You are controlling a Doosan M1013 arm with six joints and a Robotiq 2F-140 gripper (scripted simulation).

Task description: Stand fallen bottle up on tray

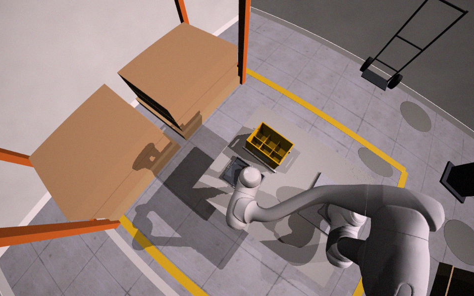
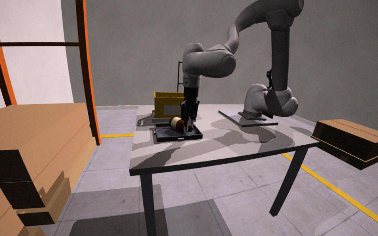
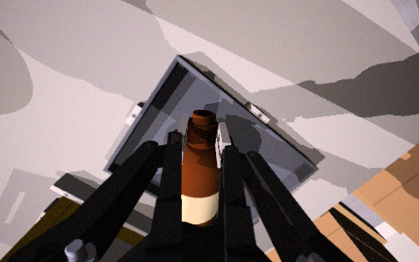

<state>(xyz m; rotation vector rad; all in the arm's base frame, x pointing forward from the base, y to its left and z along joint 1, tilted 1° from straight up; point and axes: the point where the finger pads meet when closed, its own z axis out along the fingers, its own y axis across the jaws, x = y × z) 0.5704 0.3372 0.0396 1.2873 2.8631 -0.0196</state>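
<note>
The brown bottle is 40 mm ahead of my hand, 40 mm to the right of it and 20 mm below it. Also, from my hand: dark grey tray: 60 mm ahead, 40 mm to the right, 50 mm below; then yellow crate: 90 mm ahead, 310 mm to the right, 20 mm above.
</note>
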